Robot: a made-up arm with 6 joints. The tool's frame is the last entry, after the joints.
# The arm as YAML. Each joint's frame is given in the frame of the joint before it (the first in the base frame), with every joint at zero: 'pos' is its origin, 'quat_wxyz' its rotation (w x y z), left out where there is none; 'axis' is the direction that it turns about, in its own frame. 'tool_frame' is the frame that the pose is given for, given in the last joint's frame.
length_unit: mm
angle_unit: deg
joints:
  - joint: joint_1
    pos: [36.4, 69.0, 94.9]
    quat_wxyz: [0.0, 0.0, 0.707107, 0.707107]
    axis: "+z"
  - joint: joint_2
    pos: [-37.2, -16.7, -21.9]
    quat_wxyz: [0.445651, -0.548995, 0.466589, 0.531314]
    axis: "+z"
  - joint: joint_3
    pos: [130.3, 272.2, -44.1]
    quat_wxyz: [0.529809, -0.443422, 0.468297, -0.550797]
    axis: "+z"
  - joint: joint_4
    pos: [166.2, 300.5, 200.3]
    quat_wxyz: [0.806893, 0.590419, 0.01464, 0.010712]
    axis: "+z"
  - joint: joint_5
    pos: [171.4, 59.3, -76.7]
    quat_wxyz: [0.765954, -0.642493, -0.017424, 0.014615]
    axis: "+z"
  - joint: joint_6
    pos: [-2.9, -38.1, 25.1]
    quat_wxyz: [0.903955, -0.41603, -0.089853, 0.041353]
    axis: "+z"
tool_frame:
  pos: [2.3, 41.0, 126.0]
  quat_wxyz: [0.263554, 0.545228, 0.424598, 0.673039]
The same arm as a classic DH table. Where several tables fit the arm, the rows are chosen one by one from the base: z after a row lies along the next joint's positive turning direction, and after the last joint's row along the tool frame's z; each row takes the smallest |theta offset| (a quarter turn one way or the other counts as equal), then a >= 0, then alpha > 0; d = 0 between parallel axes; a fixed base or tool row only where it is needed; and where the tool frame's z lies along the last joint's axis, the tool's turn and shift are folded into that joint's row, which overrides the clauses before.
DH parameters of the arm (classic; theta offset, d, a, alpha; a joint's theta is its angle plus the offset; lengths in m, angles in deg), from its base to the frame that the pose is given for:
base (fixed): 0.00 0.0949 0.0364 -90.00
joint_1: 9.65 0.0467 0.0395 92.19
joint_2: -2.30 -0.0744 0.2780 80.32
joint_3: 2.63 0.4127 -0.1775 -72.40
joint_4: 1.99 -0.3942 -0.1740 79.99
joint_5: 14.35 0.1071 0.0125 50.38
joint_6: -83.04 0.0785 0.0387 87.43
tool (fixed): 30.71 0.0139 0.0000 0.00

